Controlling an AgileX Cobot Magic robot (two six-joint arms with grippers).
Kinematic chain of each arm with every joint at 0, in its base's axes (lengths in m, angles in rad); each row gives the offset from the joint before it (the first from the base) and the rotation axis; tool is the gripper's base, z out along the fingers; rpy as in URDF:
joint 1: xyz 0 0 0.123 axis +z
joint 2: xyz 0 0 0 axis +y
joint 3: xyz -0.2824 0 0.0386 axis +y
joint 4: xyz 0.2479 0 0.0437 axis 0.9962 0 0.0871
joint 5: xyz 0 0 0 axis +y
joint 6: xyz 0.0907 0 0.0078 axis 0.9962 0 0.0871
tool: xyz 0 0 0 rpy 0 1.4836 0
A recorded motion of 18 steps. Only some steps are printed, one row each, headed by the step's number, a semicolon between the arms.
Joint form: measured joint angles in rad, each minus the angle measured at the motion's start. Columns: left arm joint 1, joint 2, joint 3, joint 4, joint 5, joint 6; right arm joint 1, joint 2, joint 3, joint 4, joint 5, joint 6.
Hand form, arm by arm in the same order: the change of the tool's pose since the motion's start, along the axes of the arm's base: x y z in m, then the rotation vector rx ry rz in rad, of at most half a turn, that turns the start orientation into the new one. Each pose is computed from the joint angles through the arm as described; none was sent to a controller.
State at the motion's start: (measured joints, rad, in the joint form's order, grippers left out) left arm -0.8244 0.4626 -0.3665 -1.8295 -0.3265 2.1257; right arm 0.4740 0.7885 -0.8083 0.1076 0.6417 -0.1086
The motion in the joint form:
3: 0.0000 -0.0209 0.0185 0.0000 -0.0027 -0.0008; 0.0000 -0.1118 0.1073 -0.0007 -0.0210 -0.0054
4: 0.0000 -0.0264 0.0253 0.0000 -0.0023 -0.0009; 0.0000 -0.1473 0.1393 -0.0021 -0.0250 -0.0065
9: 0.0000 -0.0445 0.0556 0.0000 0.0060 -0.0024; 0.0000 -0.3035 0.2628 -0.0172 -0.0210 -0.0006
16: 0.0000 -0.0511 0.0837 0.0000 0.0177 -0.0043; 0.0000 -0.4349 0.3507 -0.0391 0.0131 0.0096
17: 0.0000 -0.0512 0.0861 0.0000 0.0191 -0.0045; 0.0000 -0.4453 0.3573 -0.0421 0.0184 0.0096
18: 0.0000 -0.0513 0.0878 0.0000 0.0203 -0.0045; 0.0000 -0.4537 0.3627 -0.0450 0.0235 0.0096
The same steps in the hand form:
3: -0.0022 0.0027 -0.0042 -0.0019 -0.0008 0.0027; -0.0207 -0.0108 -0.0175 0.0072 -0.0252 0.0004
4: -0.0027 0.0032 -0.0060 -0.0011 0.0001 0.0023; -0.0269 -0.0142 -0.0231 0.0086 -0.0330 0.0003
9: -0.0049 0.0045 -0.0142 0.0049 0.0077 -0.0056; -0.0525 -0.0282 -0.0469 0.0127 -0.0627 -0.0040
16: -0.0060 0.0043 -0.0229 0.0166 0.0215 -0.0167; -0.0718 -0.0391 -0.0674 0.0052 -0.0767 -0.0092
17: -0.0060 0.0042 -0.0236 0.0178 0.0229 -0.0180; -0.0732 -0.0400 -0.0693 0.0018 -0.0768 -0.0093
18: -0.0061 0.0041 -0.0242 0.0187 0.0239 -0.0191; -0.0744 -0.0408 -0.0708 -0.0017 -0.0763 -0.0095

